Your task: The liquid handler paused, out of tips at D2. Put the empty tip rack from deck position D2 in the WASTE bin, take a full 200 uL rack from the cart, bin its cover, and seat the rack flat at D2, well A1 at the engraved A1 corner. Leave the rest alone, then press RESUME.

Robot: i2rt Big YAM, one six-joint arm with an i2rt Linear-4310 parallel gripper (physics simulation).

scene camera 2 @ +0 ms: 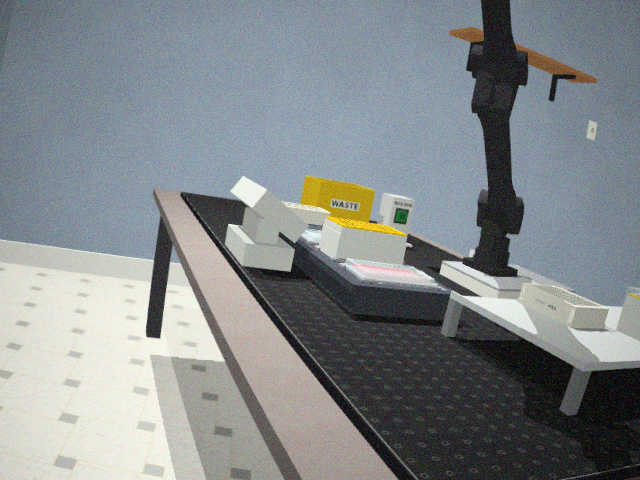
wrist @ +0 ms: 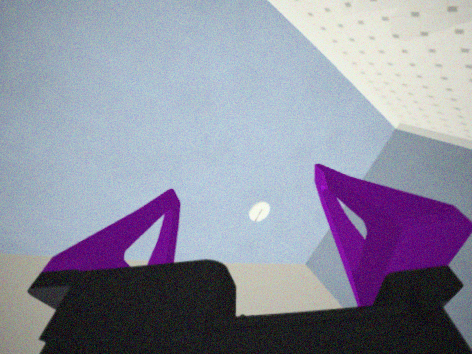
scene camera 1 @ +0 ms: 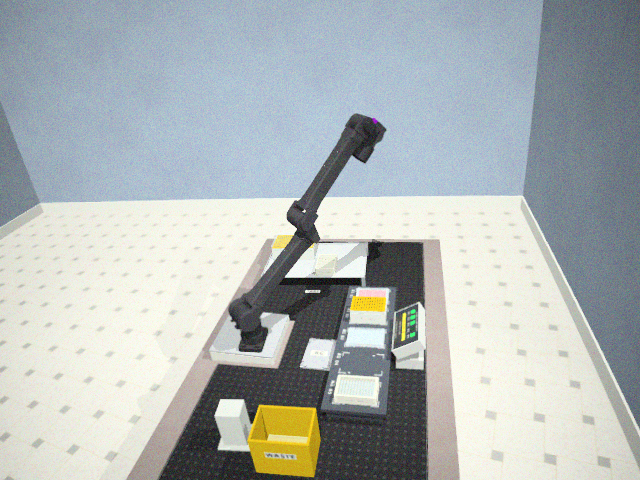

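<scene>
My gripper is open and empty, its purple fingers wide apart against the wall. The raised arm holds it high above the table. The dark deck has a bare position with corner marks; its label is too blurred to read. The yellow WASTE bin stands near the front in scene camera 1, with a pale flat item inside. On the white cart stand an orange-topped rack and a cream open-topped rack. The RESUME box has a green button.
On the deck are a cream rack, a pale blue plate, an orange-topped rack and a pink plate. A screen stands beside it. A grey pad lies between deck and arm base.
</scene>
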